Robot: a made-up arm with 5 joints. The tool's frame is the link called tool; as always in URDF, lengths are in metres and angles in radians. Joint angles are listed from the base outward.
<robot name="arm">
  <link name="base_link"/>
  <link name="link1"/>
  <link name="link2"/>
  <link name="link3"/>
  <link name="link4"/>
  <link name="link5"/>
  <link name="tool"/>
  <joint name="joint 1" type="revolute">
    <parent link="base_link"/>
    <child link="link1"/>
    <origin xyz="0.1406 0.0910 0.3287" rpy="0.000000 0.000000 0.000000"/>
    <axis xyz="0 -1 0"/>
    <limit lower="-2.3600" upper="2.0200"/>
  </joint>
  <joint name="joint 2" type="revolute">
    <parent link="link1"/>
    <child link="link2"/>
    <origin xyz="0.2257 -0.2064 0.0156" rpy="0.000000 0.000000 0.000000"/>
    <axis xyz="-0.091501 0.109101 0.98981"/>
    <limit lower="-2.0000" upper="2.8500"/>
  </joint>
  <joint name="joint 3" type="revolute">
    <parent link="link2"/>
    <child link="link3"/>
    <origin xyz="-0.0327 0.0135 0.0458" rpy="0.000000 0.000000 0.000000"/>
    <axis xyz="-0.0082 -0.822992 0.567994"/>
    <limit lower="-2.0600" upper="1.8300"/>
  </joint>
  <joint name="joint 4" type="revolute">
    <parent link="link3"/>
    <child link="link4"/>
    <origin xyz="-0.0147 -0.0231 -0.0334" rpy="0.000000 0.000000 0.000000"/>
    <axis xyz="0 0 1"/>
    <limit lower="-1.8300" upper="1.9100"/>
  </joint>
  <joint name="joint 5" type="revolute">
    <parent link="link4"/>
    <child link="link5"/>
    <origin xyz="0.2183 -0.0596 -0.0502" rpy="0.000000 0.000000 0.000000"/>
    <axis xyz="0 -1 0"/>
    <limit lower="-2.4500" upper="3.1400"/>
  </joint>
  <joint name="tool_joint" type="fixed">
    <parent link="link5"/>
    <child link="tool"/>
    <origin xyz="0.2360 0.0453 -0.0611" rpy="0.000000 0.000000 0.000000"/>
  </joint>
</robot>
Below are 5 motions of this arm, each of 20 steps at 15 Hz.
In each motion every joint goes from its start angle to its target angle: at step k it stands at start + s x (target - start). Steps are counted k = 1, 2, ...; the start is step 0. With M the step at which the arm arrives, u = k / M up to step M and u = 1 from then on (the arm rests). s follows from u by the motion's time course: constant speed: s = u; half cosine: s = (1 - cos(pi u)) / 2; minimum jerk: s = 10 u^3 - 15 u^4 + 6 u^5.
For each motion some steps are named. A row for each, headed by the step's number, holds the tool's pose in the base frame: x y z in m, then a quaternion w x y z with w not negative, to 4 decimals.
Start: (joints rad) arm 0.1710 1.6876 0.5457 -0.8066 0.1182
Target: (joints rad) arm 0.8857 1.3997 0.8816 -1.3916 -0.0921
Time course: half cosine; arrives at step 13
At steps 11, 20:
11: 0.5517 0.1380 0.7888 0.8522 0.1149 -0.3748 0.3466
20: 0.5401 0.1268 0.8082 0.8491 0.1214 -0.3879 0.3374

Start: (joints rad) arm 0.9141 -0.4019 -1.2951 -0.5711 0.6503
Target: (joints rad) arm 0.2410 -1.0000 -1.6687 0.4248 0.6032
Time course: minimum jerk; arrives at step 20
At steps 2, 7, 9, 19, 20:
2: 0.2584 -0.4379 0.2466 0.7431 0.0760 -0.0430 -0.6635
7: 0.3002 -0.3775 0.1838 0.7596 0.1263 0.0324 -0.6372
9: 0.3258 -0.3273 0.1402 0.7582 0.1716 0.0816 -0.6238
19: 0.4060 -0.1787 0.0312 0.6796 0.3391 0.1673 -0.6286
20: 0.4062 -0.1785 0.0310 0.6794 0.3394 0.1673 -0.6287

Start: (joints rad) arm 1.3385 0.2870 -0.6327 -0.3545 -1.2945
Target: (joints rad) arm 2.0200 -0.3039 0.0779 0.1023 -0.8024
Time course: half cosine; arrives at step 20
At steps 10, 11, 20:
10: 0.4068 -0.2094 0.7235 0.9696 0.1407 -0.1972 -0.0348
11: 0.3713 -0.2028 0.7649 0.9545 0.1320 -0.2662 -0.0246
20: 0.0908 -0.1777 0.9001 0.7890 0.0774 -0.6095 -0.0065

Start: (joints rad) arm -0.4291 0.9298 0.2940 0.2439 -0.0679
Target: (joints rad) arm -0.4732 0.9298 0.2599 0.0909 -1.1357
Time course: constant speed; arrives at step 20
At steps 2, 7, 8, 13, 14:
2: 0.4247 0.2847 0.1146 0.7699 0.0877 0.1822 0.6053
7: 0.4071 0.2493 0.0523 0.7477 0.0094 0.2958 0.5944
8: 0.4030 0.2404 0.0412 0.7412 -0.0058 0.3183 0.5910
13: 0.3799 0.1889 -0.0050 0.6984 -0.0789 0.4279 0.5682
14: 0.3749 0.1773 -0.0122 0.6879 -0.0929 0.4492 0.5625

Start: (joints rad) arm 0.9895 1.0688 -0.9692 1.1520 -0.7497
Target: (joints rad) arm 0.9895 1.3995 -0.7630 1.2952 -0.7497
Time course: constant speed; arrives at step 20
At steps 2, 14, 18, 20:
2: 0.3708 -0.0476 0.1451 0.6531 -0.5139 0.3626 0.4218
14: 0.3333 -0.0905 0.1274 0.5244 -0.6123 0.3458 0.4801
18: 0.3211 -0.1089 0.1233 0.4767 -0.6401 0.3401 0.4973
20: 0.3152 -0.1188 0.1217 0.4520 -0.6529 0.3373 0.5055

